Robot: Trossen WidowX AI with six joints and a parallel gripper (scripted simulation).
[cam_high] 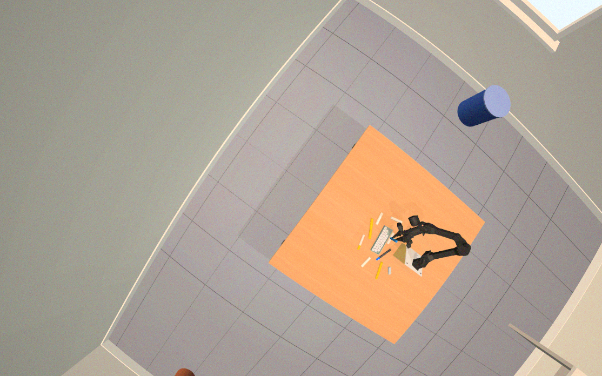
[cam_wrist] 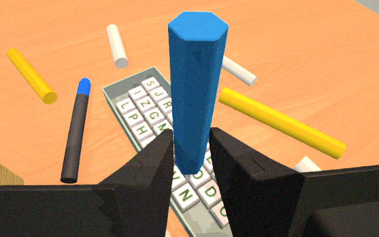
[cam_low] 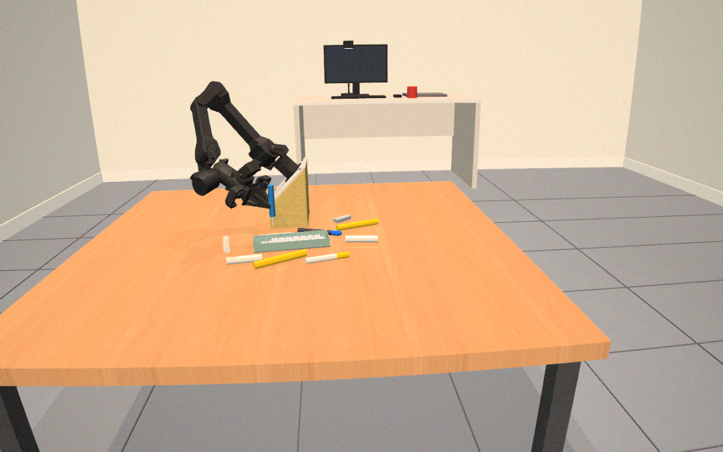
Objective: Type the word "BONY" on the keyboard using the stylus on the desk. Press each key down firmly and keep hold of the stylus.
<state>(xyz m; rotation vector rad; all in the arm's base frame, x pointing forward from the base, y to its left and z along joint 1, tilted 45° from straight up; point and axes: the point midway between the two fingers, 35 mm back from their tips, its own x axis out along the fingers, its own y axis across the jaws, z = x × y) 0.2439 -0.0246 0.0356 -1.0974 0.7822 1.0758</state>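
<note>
Right now the N key is 10 cm below my gripper tip. From my gripper tip the other things lie so: yellow marker (13 cm ahead, 11 cm below, 5 cm to the left); then blue stylus (2 cm below); then D key (10 cm below, 2 cm ahead).
</note>
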